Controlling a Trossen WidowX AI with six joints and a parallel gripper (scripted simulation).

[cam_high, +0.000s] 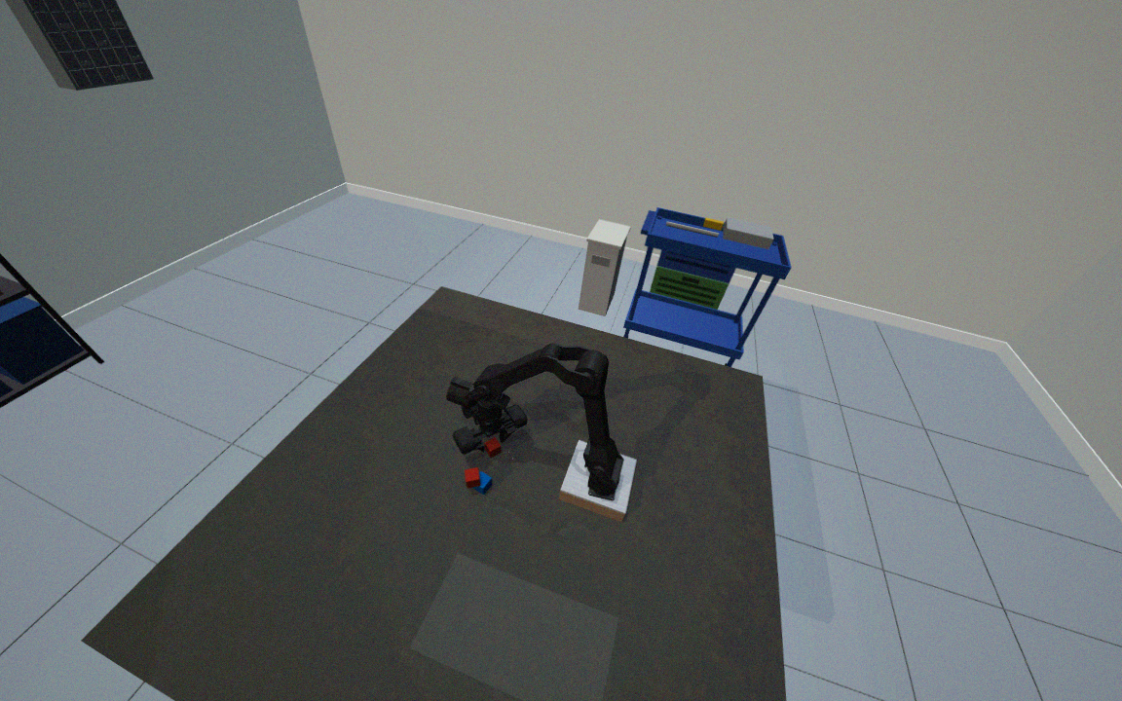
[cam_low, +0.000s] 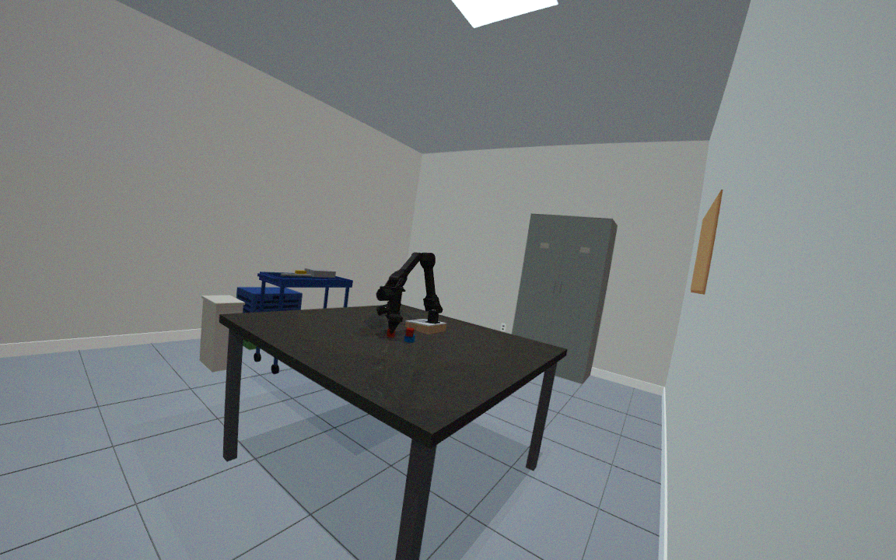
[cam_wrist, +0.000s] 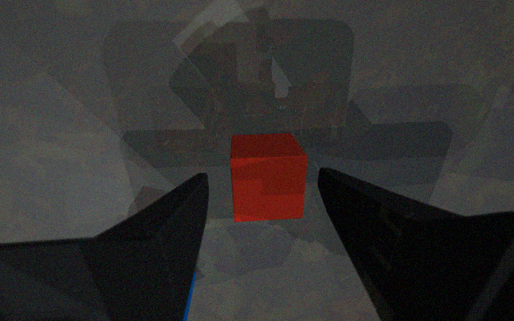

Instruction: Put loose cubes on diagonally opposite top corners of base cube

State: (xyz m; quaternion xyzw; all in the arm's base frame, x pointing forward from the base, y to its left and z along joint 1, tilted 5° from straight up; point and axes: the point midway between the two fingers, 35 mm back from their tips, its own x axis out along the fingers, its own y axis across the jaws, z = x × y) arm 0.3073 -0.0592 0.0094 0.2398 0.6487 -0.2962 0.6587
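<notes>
Now: the blue base cube 11 cm to the left of my gripper tip, 1 cm below it and 1 cm behind it.
</notes>
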